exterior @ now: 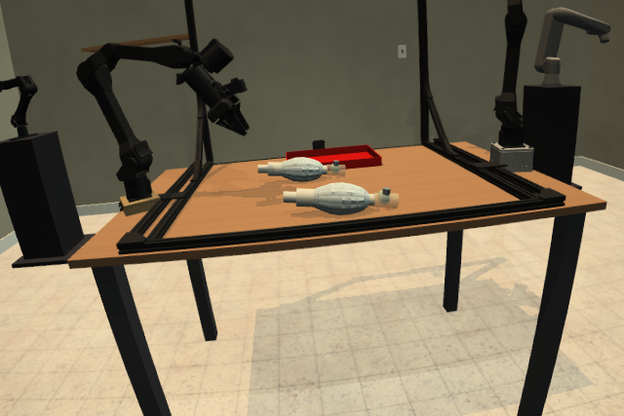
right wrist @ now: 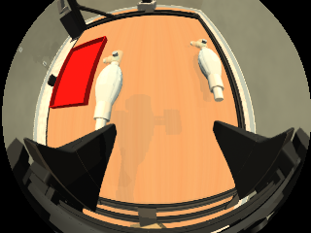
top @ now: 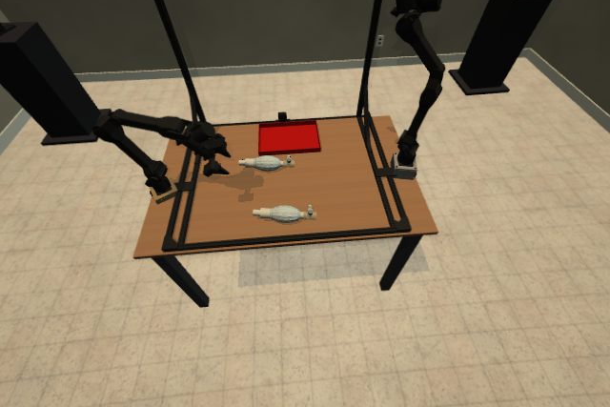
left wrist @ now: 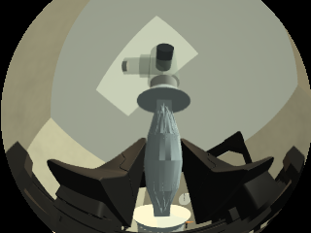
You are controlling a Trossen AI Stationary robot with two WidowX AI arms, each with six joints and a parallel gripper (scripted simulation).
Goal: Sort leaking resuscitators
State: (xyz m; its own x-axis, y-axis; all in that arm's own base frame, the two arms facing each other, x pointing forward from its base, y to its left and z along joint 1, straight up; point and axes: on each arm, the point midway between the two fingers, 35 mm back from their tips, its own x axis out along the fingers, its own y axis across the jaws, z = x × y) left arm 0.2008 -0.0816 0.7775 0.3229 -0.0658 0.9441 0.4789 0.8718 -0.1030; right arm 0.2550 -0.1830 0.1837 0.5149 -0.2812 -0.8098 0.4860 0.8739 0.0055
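Now: the red tray 16 cm behind my left hand, 35 cm to the right of it and 84 cm below it.
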